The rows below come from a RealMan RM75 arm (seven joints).
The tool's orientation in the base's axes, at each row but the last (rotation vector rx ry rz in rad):
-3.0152 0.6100 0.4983
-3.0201 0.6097 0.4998
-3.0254 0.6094 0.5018
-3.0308 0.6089 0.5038
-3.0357 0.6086 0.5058
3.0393 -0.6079 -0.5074
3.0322 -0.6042 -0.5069
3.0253 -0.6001 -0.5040
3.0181 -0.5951 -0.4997
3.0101 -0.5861 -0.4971
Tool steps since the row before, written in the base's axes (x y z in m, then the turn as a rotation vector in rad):
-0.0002 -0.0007 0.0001 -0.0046 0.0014 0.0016
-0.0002 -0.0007 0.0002 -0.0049 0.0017 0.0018
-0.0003 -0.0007 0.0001 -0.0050 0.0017 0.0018
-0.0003 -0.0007 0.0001 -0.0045 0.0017 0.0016
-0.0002 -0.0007 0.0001 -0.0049 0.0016 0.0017
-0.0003 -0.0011 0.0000 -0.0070 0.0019 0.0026
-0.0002 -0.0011 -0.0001 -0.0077 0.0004 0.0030
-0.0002 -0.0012 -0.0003 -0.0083 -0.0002 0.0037
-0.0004 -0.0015 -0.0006 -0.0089 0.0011 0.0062
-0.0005 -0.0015 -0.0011 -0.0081 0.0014 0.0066
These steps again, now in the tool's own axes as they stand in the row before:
0.0001 0.0007 -0.0001 -0.0050 0.0005 0.0000
0.0000 0.0007 -0.0002 -0.0055 0.0004 -0.0001
0.0000 0.0008 -0.0001 -0.0056 0.0004 0.0000
0.0000 0.0008 -0.0001 -0.0051 0.0002 0.0000
0.0001 0.0007 -0.0001 -0.0054 0.0005 0.0000
0.0002 0.0011 0.0000 -0.0076 0.0010 -0.0002
0.0003 0.0011 0.0001 -0.0078 0.0027 -0.0004
0.0004 0.0012 0.0003 -0.0083 0.0035 -0.0009
0.0004 0.0015 0.0006 -0.0101 0.0028 -0.0030
0.0005 0.0015 0.0012 -0.0096 0.0022 -0.0037

